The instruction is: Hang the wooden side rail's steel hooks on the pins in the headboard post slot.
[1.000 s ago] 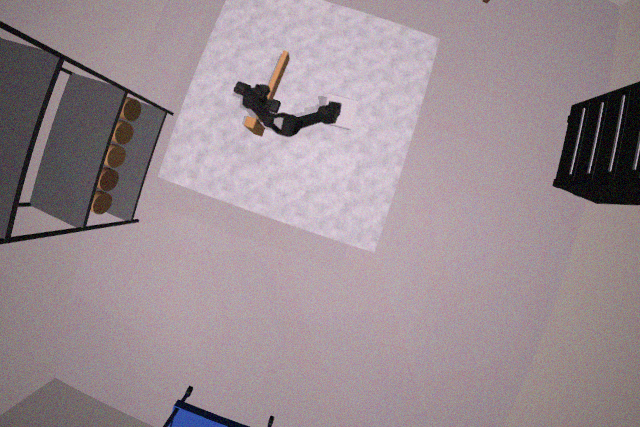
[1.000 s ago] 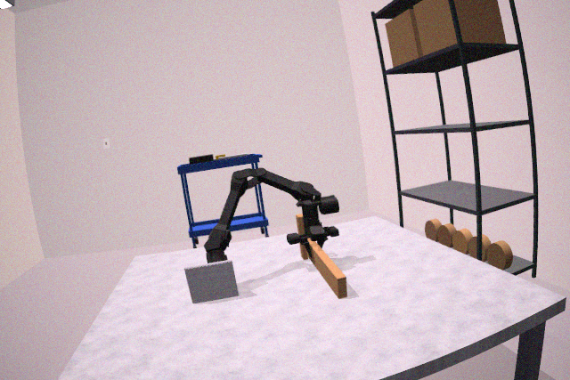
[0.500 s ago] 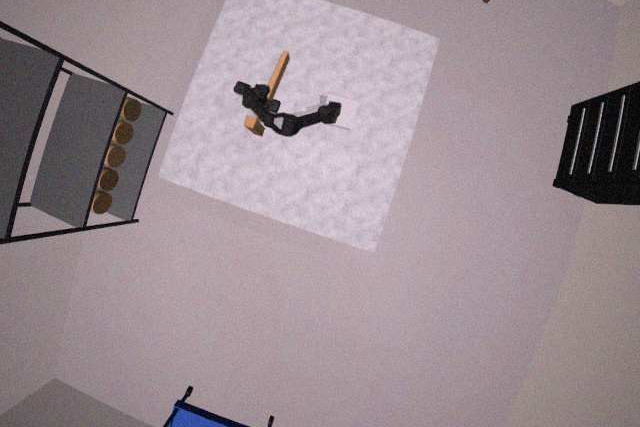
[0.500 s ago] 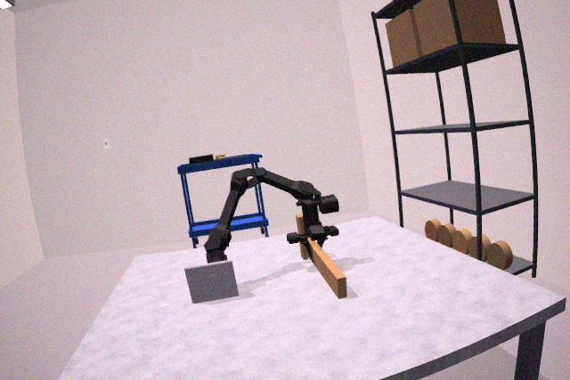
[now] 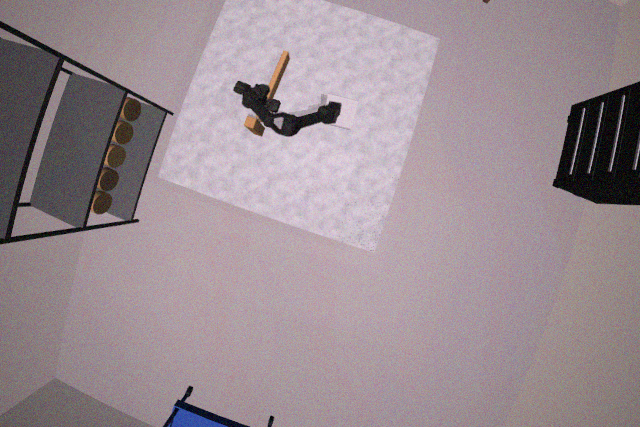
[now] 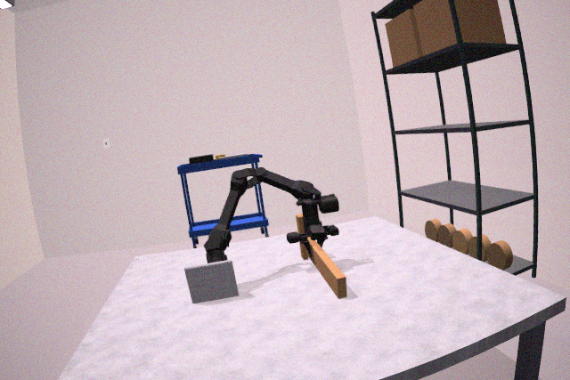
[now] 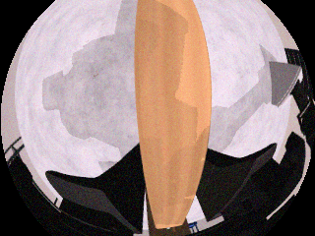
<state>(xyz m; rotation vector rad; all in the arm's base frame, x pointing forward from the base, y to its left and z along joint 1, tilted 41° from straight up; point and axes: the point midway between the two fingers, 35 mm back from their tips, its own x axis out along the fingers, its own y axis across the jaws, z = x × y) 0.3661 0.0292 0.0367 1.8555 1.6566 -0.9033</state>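
My gripper tip is 120 mm to the right of the headboard post, 40 mm below it and 20 mm short of it.
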